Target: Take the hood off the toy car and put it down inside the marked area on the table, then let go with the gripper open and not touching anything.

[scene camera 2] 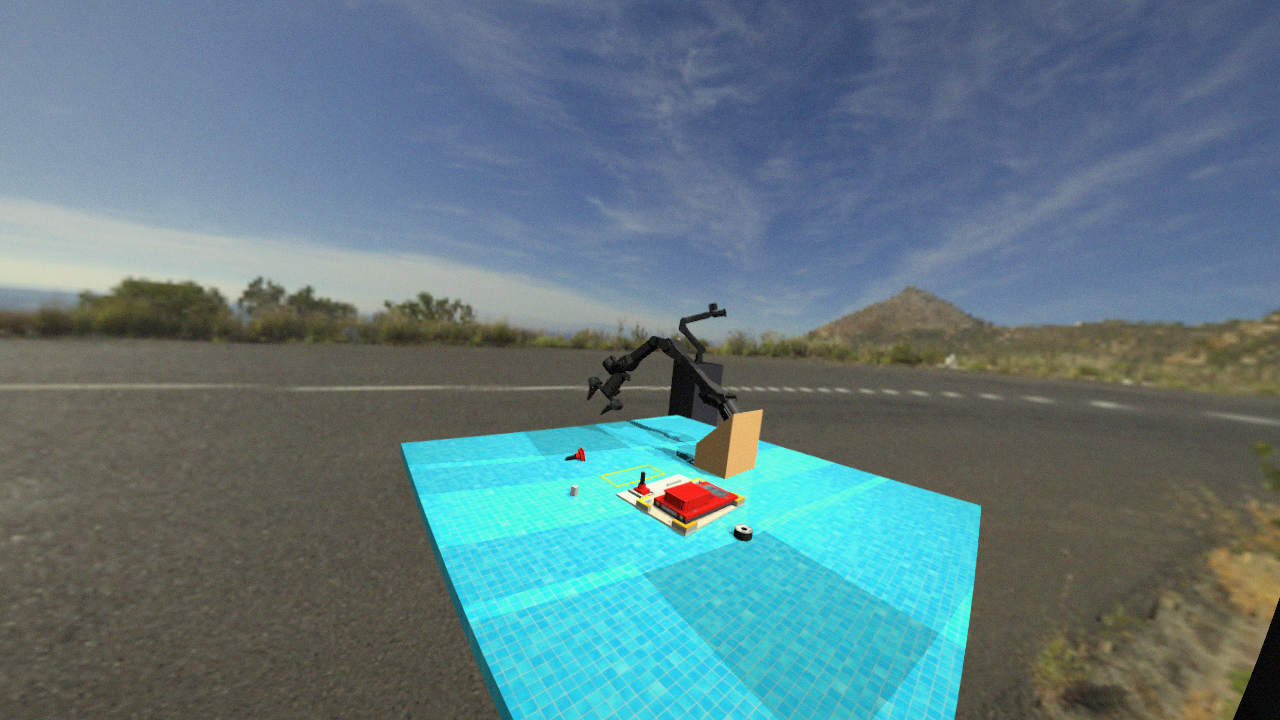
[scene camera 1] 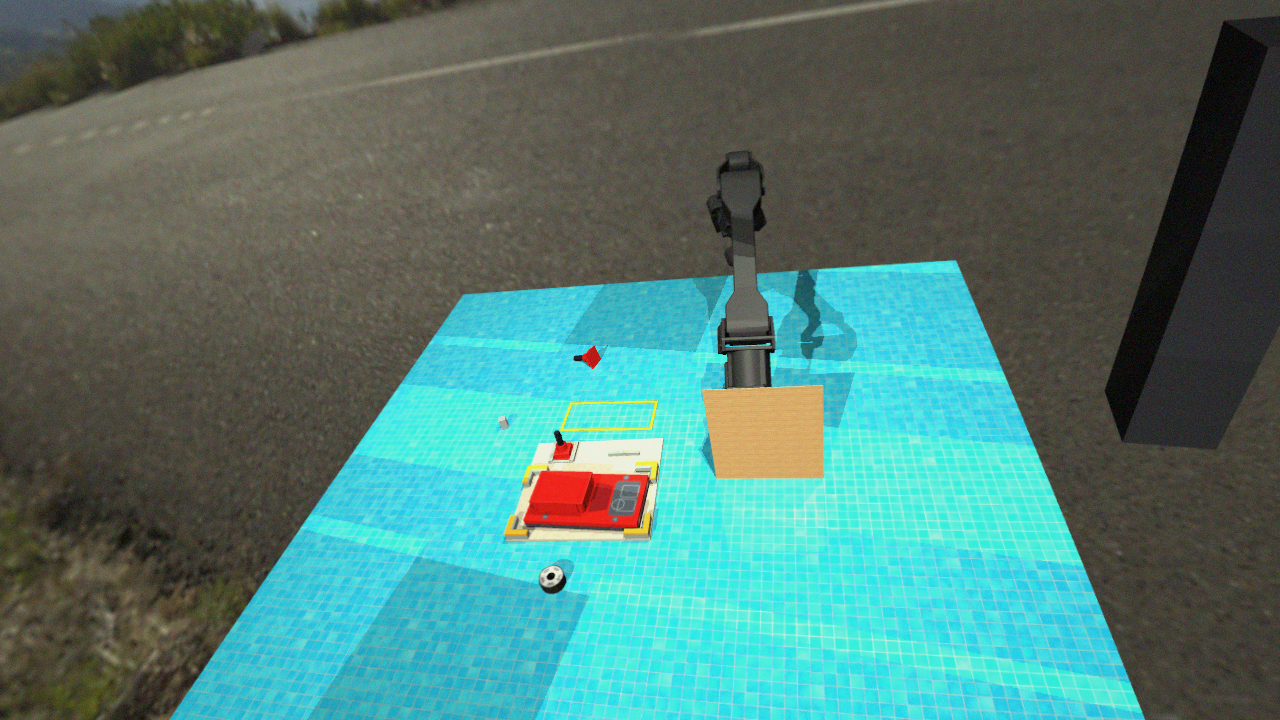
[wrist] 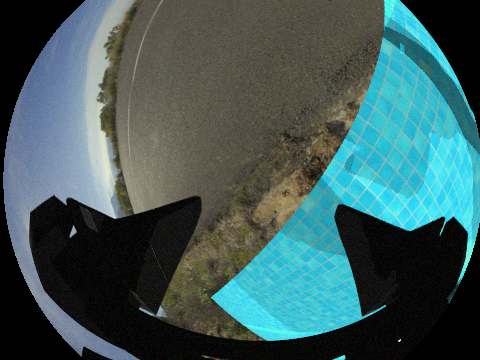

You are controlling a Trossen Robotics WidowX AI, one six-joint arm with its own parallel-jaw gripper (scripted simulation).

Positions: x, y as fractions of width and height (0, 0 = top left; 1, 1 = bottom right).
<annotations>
A red hood shows in scene camera 2 (0.54, 0.69) and in scene camera 1 (0.43, 0.68); in the wrist view it is hidden by my gripper.
</annotations>
